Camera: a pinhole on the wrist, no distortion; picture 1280 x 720 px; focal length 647.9 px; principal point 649.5 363.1 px. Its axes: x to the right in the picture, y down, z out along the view. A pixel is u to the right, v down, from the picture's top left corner.
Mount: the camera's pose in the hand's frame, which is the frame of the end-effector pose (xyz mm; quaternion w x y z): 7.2 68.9 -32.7 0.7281 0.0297 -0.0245 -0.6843
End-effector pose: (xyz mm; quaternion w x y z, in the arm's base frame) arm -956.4 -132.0 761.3 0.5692 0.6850 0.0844 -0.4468
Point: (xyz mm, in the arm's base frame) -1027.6 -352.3 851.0
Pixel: 583 353
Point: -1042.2 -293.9 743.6
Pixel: 893 454
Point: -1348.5 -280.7 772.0
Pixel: 1064 66
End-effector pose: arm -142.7 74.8 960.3 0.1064 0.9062 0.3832 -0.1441
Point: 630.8 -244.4 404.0
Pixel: outside the picture
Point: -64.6 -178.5 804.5
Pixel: 243 252
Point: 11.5 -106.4 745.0
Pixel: 277 560
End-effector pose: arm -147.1 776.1 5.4 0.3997 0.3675 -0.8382 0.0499
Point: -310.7 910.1 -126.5
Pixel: 238 43
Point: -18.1 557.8 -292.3
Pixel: outside the picture
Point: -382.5 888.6 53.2
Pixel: outside the picture
